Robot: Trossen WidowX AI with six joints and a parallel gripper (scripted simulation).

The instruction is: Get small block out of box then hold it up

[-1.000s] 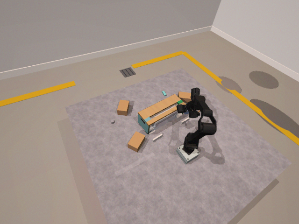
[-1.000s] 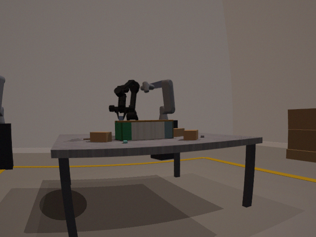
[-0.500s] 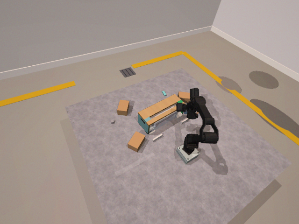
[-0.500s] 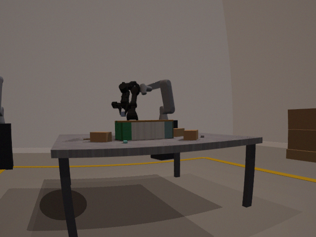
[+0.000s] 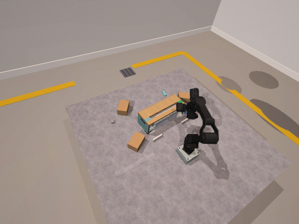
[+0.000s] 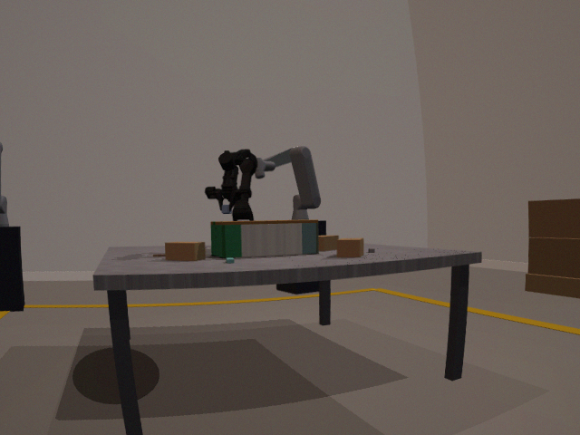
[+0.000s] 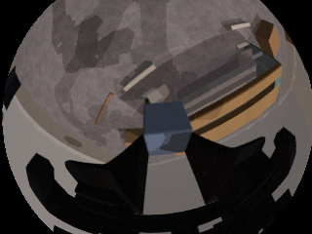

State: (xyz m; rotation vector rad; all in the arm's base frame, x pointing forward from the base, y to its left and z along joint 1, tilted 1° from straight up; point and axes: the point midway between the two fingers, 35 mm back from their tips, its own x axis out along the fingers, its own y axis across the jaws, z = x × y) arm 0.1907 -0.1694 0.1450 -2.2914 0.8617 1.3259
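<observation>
The small blue block is 1 cm to the left of my gripper tip and 1 cm behind it. Round my gripper tip: grey piece: 44 cm to the left, 37 cm ahead, 17 cm below; then teal piece: 33 cm ahead, 17 cm below, 14 cm to the right; then box: 11 cm below, 11 cm ahead, 10 cm to the left.
</observation>
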